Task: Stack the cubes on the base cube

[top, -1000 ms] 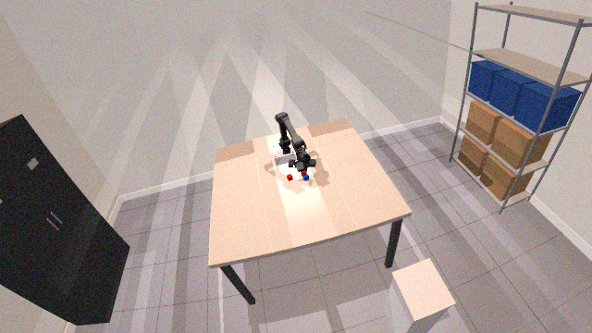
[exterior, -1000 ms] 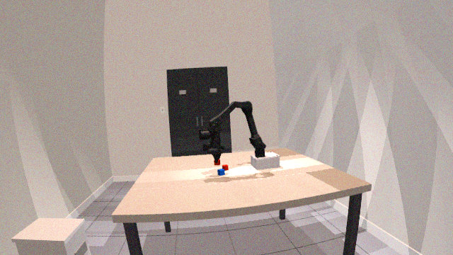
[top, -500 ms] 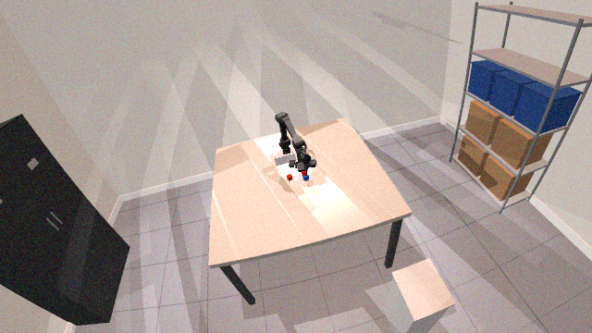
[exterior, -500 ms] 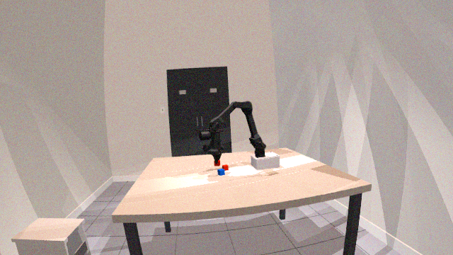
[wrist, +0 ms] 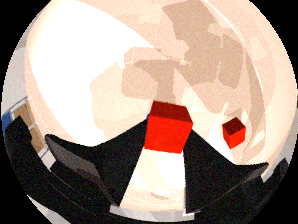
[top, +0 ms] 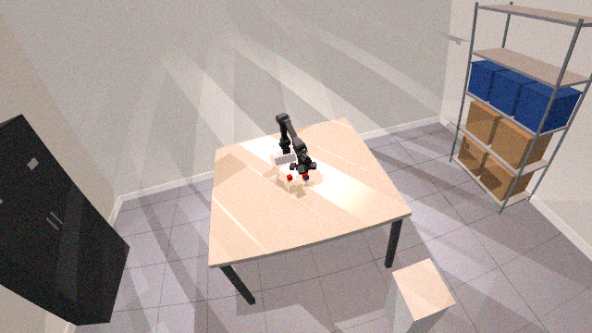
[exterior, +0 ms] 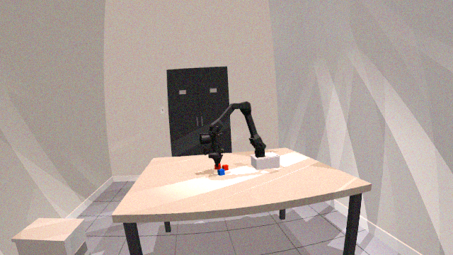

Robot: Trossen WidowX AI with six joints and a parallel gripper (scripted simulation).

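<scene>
Right now the blue base cube is 40 mm below my gripper tip and 20 mm behind it.
</scene>
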